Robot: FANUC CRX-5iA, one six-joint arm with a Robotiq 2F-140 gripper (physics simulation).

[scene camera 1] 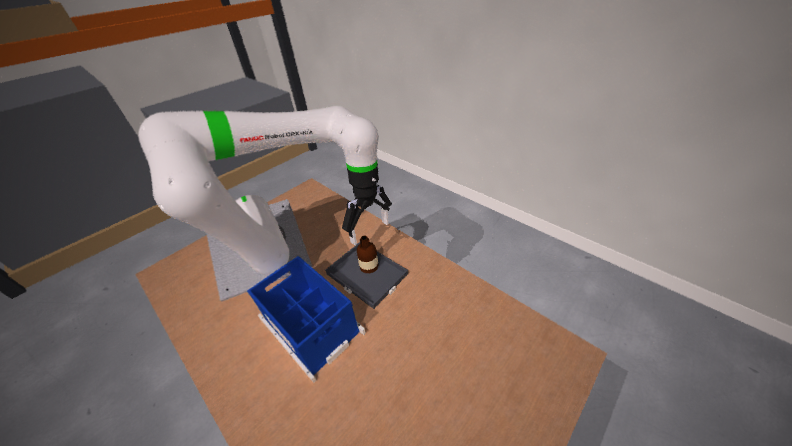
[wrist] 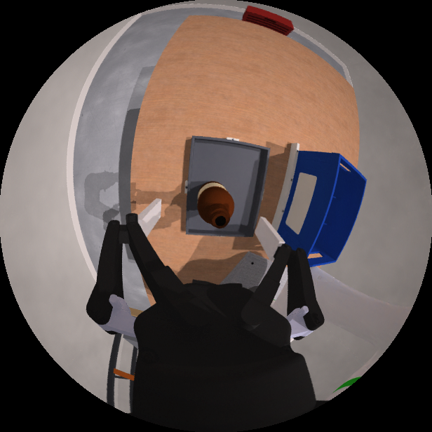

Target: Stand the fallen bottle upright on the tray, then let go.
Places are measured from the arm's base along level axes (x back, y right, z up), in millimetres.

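Pixels of known places: gripper, fingertip midpoint: (scene camera 1: 370,232).
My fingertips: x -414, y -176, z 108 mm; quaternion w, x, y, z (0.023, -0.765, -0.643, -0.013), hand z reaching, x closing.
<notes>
For each thing: its middle in the pictures, then the offset to it from my fingertips. "spot": a spot on its surface instead. Level surfaces: height alone.
- brown bottle with a cream label, body centre: (scene camera 1: 366,252) dz -97, dx +16, dy +17 mm
- dark grey tray at a spot on its surface: (scene camera 1: 374,289) spot: dz -175, dx -71, dy +93 mm
- blue divided crate at the middle of its body: (scene camera 1: 305,312) dz -92, dx +17, dy +323 mm
- wooden table at its surface level: dz -180 mm
A brown bottle with a cream label (scene camera 1: 366,256) (wrist: 215,202) stands upright on the dark grey tray (scene camera 1: 374,289) (wrist: 227,160), towards its rear part in the scene view. Its open neck points up. My gripper (scene camera 1: 369,228) (wrist: 210,216) is open and empty, with its fingers wide apart. It is above and a little behind the bottle in the scene view, and the fingers do not touch the bottle. In the wrist view the bottle shows between and beyond the two fingertips.
A blue divided crate (scene camera 1: 332,330) (wrist: 320,210) stands beside the tray on the wooden table (scene camera 1: 471,354) (wrist: 240,75). The robot's base plate (scene camera 1: 227,277) (wrist: 245,270) is behind the crate. A red object (wrist: 268,20) shows at the far edge of the wrist view.
</notes>
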